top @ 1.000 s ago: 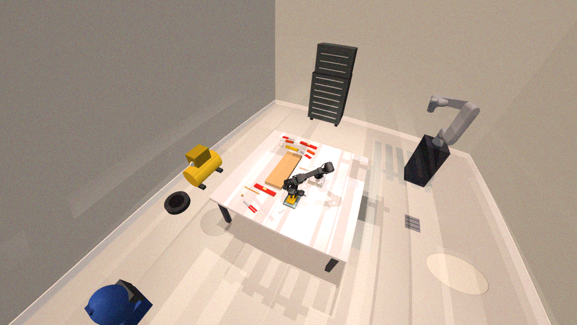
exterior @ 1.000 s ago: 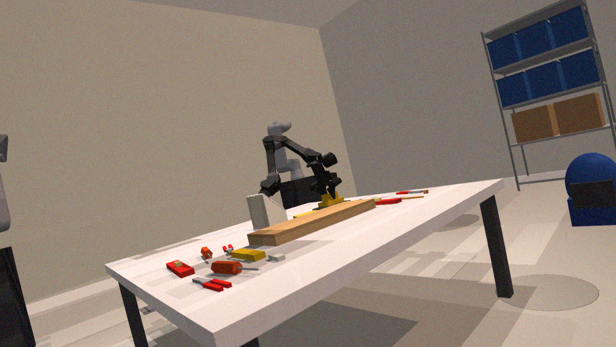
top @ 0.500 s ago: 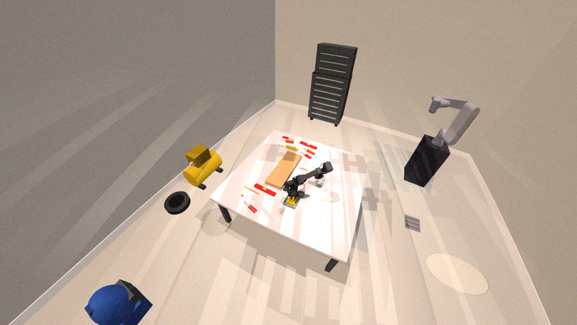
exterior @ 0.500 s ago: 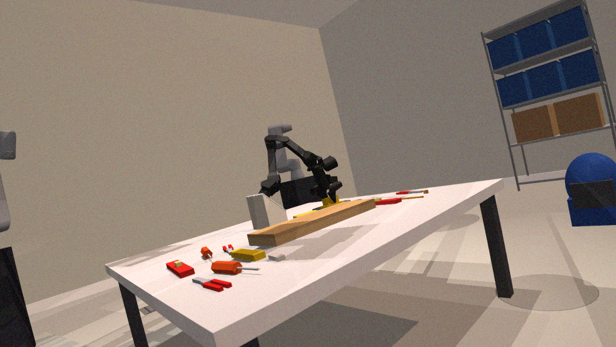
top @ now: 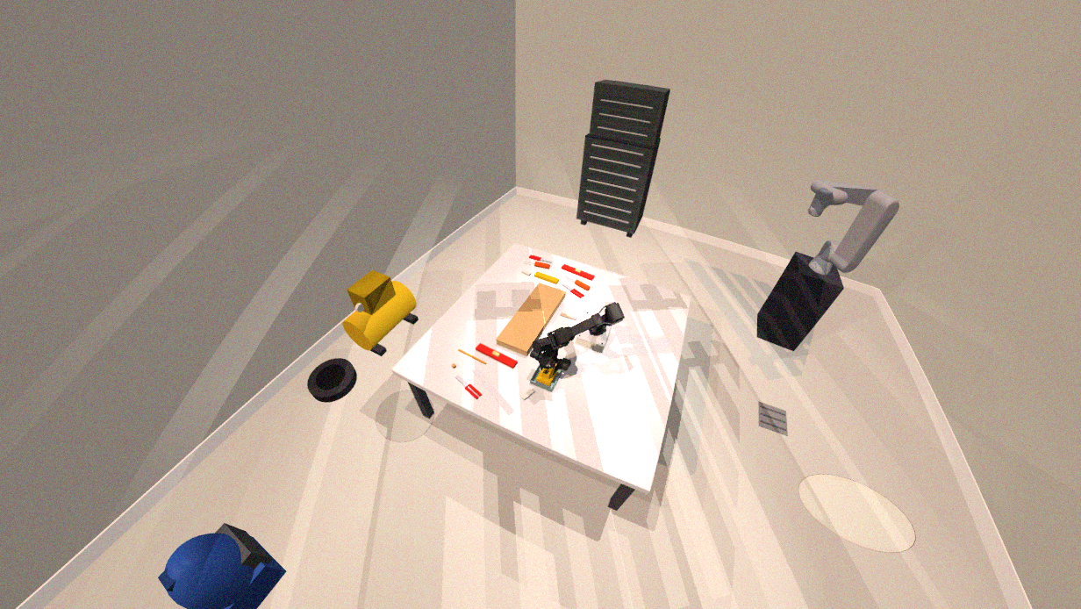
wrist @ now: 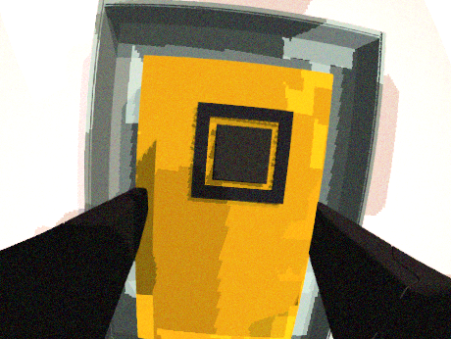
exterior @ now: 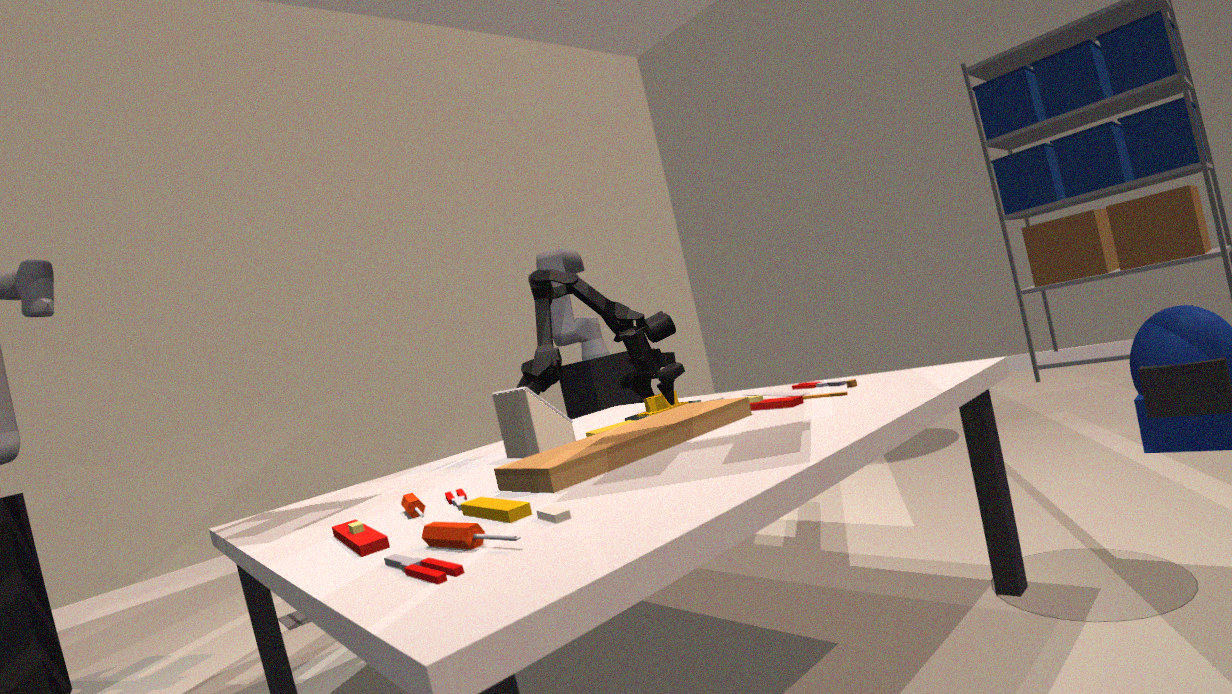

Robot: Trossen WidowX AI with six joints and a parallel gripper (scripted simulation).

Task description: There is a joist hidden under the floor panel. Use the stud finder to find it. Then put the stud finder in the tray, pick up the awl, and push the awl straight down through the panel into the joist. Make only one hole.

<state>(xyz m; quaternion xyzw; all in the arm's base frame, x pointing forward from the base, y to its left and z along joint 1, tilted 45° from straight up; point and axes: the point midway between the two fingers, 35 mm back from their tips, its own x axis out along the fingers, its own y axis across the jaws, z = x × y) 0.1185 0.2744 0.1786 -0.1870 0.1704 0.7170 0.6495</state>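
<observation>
The yellow stud finder lies 2 cm above my gripper tip and 1 cm to the left of it. Also, from my gripper tip: yellow block: 22 cm to the right, 6 cm ahead, 2 cm below; thin orange tool: 38 cm ahead, 9 cm to the left, 3 cm below; shallow grey tray: 2 cm below, 1 cm to the right.
</observation>
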